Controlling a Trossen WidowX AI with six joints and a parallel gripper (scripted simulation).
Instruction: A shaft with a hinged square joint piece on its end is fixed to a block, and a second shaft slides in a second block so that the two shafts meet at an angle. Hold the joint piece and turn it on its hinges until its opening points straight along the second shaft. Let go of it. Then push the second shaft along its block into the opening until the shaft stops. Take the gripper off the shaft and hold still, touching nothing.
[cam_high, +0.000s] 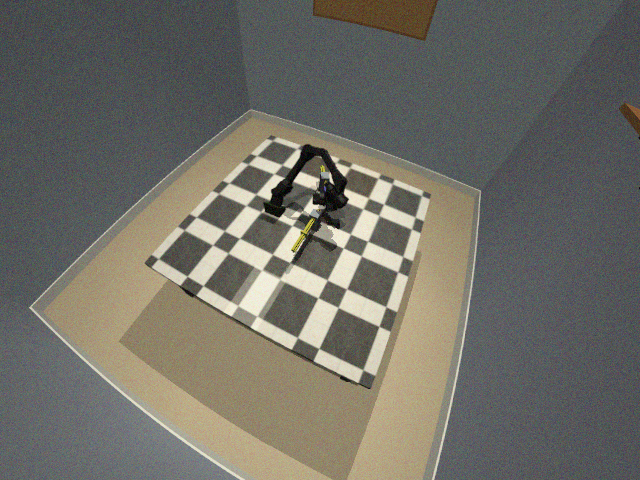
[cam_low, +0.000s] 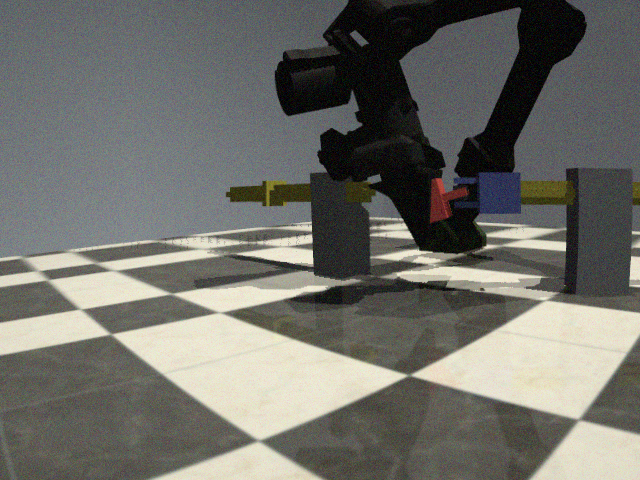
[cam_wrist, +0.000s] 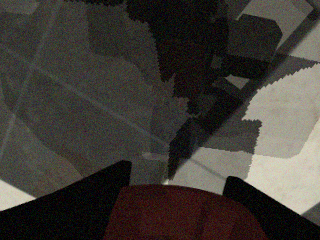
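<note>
The red joint piece lies 10 mm to the left of my gripper tip and 40 mm above it.
</note>
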